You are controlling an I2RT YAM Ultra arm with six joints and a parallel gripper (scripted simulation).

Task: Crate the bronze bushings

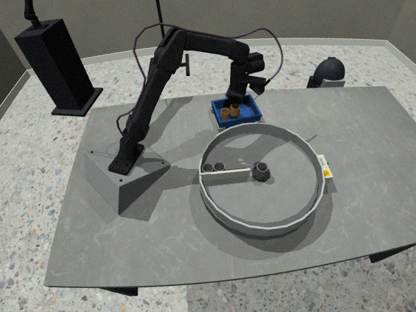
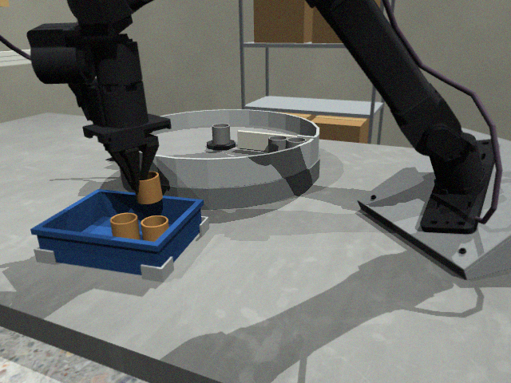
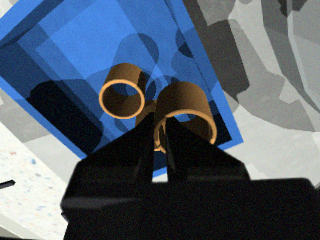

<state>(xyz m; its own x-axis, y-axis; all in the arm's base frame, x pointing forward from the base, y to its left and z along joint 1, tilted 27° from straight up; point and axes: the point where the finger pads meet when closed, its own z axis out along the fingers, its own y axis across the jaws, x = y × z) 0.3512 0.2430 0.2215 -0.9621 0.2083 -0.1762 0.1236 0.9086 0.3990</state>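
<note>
Right now my hand is 30 mm to the right of the blue crate and 60 mm above it. The rest, counted from my hand: turntable (120 mm ahead, 300 mm to the right, 30 mm below).
</note>
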